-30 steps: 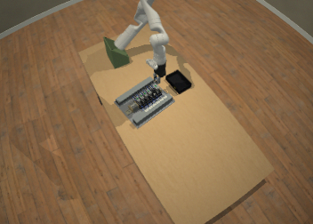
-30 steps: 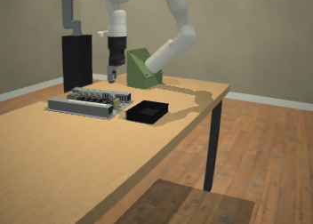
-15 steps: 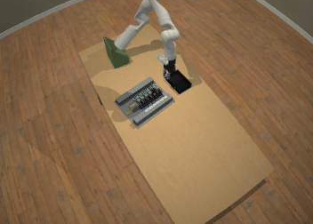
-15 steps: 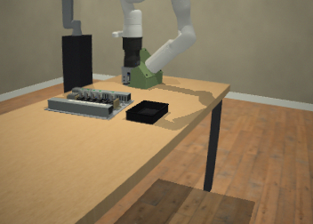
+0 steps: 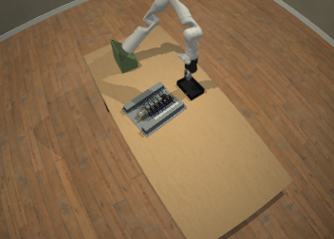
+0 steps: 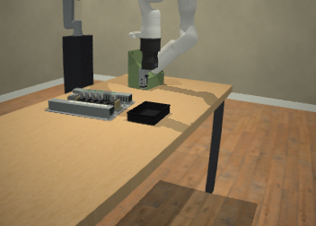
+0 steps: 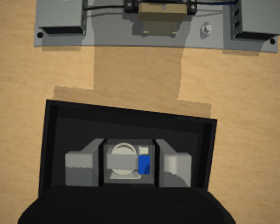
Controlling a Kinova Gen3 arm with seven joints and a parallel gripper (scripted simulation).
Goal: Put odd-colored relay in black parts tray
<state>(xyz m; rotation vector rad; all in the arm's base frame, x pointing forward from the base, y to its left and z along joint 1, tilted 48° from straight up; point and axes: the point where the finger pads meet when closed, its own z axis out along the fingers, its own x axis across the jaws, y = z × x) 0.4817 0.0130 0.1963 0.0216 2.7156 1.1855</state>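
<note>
Now: hand 13 cm above the black parts tray and 3 cm to the right of it. The rest, counted from my hand: grey relay panel (26 cm to the right, 12 cm below, 1 cm behind).
</note>
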